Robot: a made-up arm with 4 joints.
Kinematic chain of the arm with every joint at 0, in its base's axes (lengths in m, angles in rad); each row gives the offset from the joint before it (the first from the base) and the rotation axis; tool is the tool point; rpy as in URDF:
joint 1: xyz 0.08 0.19 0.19 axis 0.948 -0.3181 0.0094
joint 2: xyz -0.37 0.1 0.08 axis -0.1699 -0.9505 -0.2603
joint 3: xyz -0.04 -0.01 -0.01 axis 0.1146 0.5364 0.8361
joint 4: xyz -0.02 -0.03 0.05 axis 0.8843 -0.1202 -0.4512
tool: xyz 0 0.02 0.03 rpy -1.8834 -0.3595 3.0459
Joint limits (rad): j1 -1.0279..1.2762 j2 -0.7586..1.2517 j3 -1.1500..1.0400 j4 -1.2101..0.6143
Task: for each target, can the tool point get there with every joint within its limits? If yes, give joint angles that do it. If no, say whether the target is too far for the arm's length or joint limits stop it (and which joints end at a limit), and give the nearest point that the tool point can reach.
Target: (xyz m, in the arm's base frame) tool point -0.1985 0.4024 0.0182
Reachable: no: joint limits stop it (at a limit: joint 1, joint 2, joint 3, joint 4) | nearest point -0.3085 0.3465 0.1848 | short by 0.207 m
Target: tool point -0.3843 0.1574 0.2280
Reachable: yes | joints 1.0590 -0.4878 -0.7420 0.1729
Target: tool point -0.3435 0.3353 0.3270
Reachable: yes | joints -0.4133 0.3148 0.2081 -0.3506
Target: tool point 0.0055 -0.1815 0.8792
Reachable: no: too far | nearest point -0.2870 0.2184 0.3512 | short by 0.724 m
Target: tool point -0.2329 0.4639 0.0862
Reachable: no: joint limits stop it (at a limit: joint 1, joint 2, joint 3) | nearest point -0.3111 0.3486 0.1850 | short by 0.171 m
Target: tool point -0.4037 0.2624 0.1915
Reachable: yes | joints 0.9522 0.9008 -0.2912 0.1764
